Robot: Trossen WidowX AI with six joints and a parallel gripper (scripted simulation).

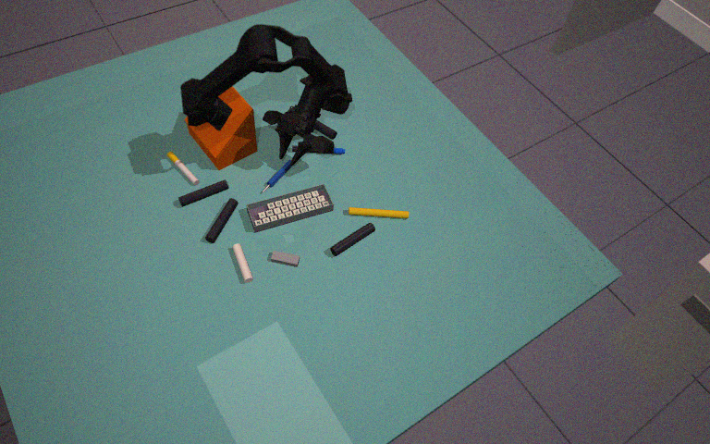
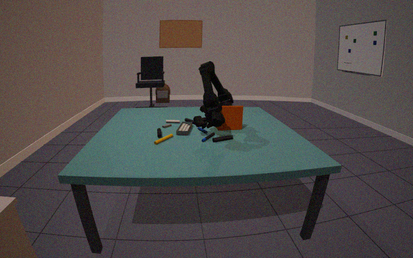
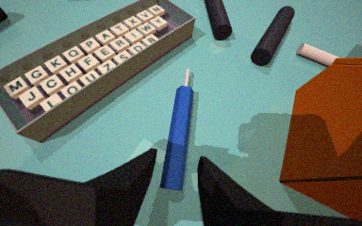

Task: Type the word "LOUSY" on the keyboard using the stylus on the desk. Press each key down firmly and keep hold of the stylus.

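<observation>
The stylus lies 1 cm ahead of my gripper tip, 6 cm to the right of it and 2 cm below it. The rest, counted from my gripper tip: grey block 21 cm ahead, 17 cm to the right, 2 cm below; blue-tipped pen 3 cm ahead, 12 cm to the left, 2 cm below; yellow cylinder 26 cm ahead, 8 cm to the left, 2 cm below.
</observation>
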